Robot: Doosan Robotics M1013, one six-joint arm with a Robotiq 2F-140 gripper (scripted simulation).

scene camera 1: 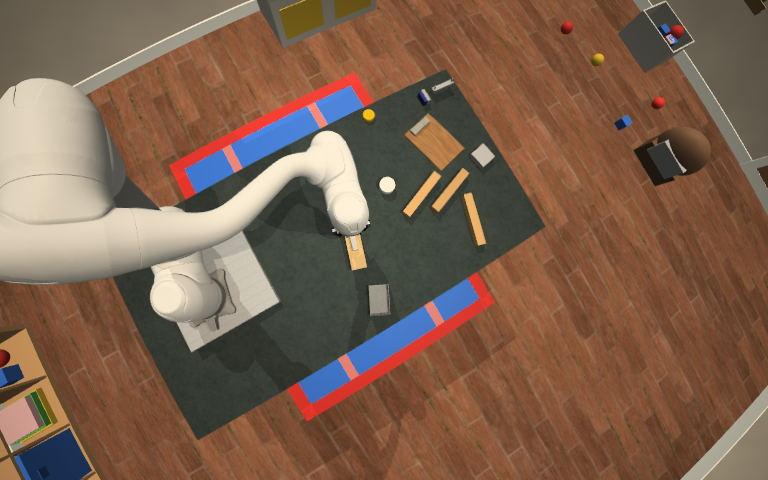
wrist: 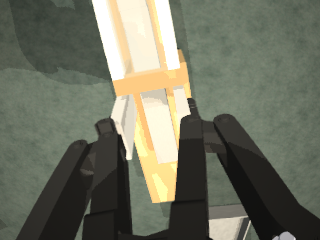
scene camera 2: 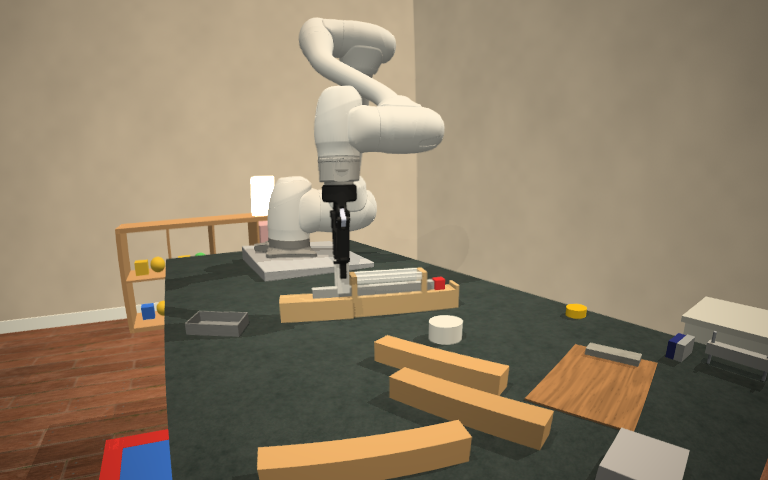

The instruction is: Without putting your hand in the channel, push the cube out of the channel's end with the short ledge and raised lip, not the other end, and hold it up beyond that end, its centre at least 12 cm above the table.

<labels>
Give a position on a grey push rod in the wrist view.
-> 155, 102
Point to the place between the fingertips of my gripper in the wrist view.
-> At 153, 94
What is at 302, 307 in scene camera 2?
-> A wooden channel.
</labels>
